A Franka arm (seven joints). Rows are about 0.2 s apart.
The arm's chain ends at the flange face. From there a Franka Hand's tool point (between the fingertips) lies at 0.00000 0.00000 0.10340 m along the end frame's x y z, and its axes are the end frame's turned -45 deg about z.
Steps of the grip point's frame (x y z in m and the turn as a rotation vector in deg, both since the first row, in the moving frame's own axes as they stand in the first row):
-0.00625 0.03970 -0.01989 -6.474 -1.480 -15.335
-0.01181 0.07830 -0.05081 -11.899 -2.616 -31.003
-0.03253 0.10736 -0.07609 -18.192 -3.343 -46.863
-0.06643 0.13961 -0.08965 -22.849 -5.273 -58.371
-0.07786 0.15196 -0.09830 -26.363 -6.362 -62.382
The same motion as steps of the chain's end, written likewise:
0.01602 0.02333 -0.01920 -5.624 3.531 -15.335
0.03095 0.04934 -0.04854 -10.264 6.564 -31.003
0.02578 0.08211 -0.07104 -15.228 10.500 -46.863
0.01704 0.12692 -0.08183 -19.885 12.428 -58.371
0.01227 0.14223 -0.08802 -23.140 14.143 -62.382

